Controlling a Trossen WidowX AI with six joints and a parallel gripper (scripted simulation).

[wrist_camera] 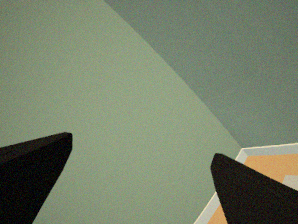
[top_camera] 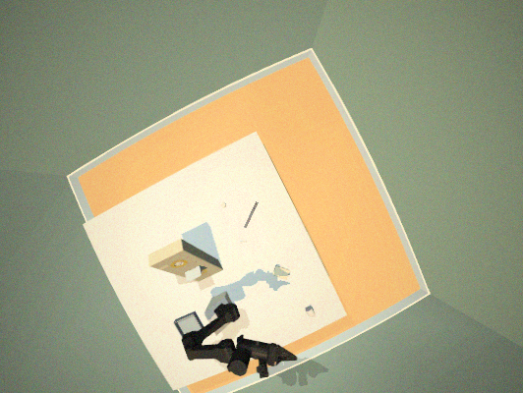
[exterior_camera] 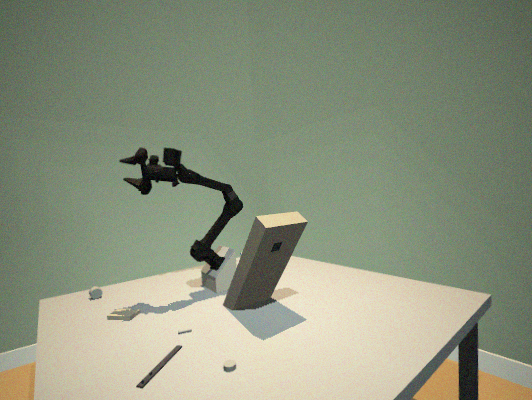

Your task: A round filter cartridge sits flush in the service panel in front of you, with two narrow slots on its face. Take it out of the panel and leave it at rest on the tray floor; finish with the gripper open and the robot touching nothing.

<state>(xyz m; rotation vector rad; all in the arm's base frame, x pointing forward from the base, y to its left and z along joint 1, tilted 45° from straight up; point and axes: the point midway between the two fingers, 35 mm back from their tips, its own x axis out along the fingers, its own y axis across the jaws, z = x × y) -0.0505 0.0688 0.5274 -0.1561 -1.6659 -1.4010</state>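
My gripper tip is now 480 mm short of the round filter cartridge, 330 mm to the right of it and 280 mm above it. Also, from my gripper tip: service panel: 440 mm ahead, 330 mm to the left, 360 mm below; then dark-rimmed tray: 60 mm ahead, 630 mm to the left, 530 mm below; then tan pad: 100 mm ahead, 50 mm to the right, 530 mm below.
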